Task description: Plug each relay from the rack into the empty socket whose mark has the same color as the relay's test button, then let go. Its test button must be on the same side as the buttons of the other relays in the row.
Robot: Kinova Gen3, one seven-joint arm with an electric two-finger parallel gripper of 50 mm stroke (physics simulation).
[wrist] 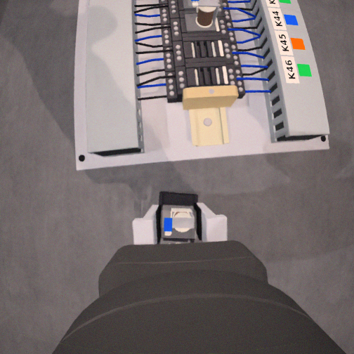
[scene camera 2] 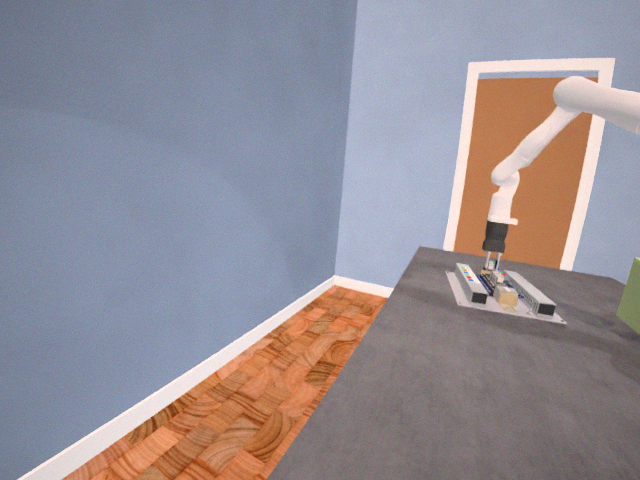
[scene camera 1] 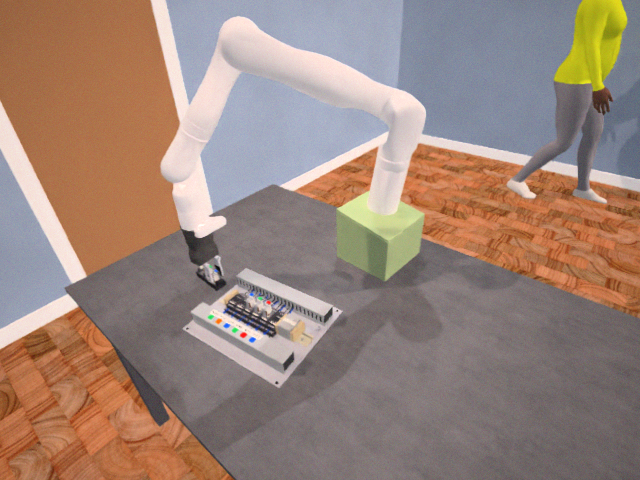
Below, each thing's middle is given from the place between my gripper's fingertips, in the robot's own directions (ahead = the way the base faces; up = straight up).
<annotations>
I see my gripper 5 cm short of the panel [scene camera 1: 261,369], 21 cm to the right of it and 3 cm above it.
</annotations>
